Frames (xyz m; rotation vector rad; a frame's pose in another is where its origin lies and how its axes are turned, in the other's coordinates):
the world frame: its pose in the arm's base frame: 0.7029 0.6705 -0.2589 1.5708 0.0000 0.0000
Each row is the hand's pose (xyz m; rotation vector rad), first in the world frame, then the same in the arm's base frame.
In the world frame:
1: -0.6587 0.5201 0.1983 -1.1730 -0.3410 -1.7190
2: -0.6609 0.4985 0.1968 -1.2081 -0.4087 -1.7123
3: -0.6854 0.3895 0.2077 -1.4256 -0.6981 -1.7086
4: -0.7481 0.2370 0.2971 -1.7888 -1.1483 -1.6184
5: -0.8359 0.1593 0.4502 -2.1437 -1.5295 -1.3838
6: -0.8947 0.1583 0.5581 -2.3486 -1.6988 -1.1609
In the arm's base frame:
1: 0.0442 0.4722 0.2612 0.0159 0.8981 -1.3426
2: 0.0420 0.4737 0.2396 -0.0212 0.8453 -1.3753
3: 0.0175 0.4628 0.1306 -0.2674 0.6333 -1.5084
4: -0.0452 0.3734 -0.0219 -0.6788 0.2777 -1.6341
5: -0.1330 0.2203 -0.0996 -1.0551 -0.0811 -1.6220
6: -0.1918 0.1124 -0.1006 -1.2489 -0.2897 -1.5403

